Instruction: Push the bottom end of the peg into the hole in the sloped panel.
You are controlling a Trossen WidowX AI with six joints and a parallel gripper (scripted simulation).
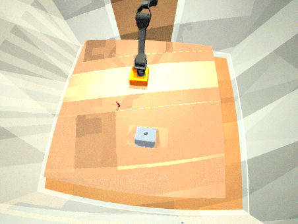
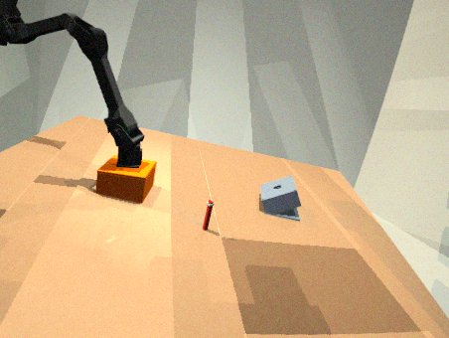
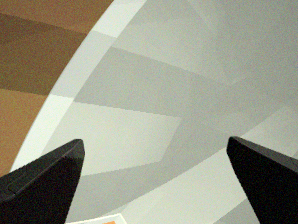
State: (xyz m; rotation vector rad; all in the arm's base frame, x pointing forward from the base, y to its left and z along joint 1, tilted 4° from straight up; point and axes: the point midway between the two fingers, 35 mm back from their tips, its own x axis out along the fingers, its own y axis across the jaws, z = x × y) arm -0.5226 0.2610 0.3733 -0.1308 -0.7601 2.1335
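My gripper tip is now 79 cm short of the dark red peg, 49 cm to the left of it and 35 cm above it. The rest, counted from my gripper tip: grey sloped panel (105 cm ahead, 31 cm to the right, 36 cm below).
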